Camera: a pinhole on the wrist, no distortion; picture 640 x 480 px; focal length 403.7 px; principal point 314.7 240.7 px. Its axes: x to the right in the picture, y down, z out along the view. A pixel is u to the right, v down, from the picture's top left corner.
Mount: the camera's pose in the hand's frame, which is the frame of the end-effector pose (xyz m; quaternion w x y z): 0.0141 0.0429 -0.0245 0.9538 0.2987 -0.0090 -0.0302
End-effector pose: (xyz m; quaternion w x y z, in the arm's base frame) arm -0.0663 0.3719 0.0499 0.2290 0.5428 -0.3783 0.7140
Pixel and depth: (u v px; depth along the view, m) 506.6 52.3 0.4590
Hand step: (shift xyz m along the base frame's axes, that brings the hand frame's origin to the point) 0.3768 0.0496 0.3415
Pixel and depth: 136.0 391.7 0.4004
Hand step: 0.3241 -0.2623 -0.0969
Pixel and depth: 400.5 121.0 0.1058
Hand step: 0.0500 -0.0106 0.0481
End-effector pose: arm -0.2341 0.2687 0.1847 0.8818 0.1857 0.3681 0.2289
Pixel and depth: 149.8 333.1 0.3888
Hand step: 0.1836 -0.2168 0.2674
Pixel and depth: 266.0 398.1 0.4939
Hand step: 0.3481 -0.1699 0.3158
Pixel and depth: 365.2 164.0 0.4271
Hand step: 0.3077 -0.2417 0.0236
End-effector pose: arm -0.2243 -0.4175 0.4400 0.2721 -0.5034 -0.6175 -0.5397
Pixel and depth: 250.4 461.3 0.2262
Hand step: 0.0723 0.2088 -0.0760
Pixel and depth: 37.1 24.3 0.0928
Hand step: -0.0187 0.0080 -0.0734
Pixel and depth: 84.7 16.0 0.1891
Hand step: -0.0809 0.0449 -0.1686
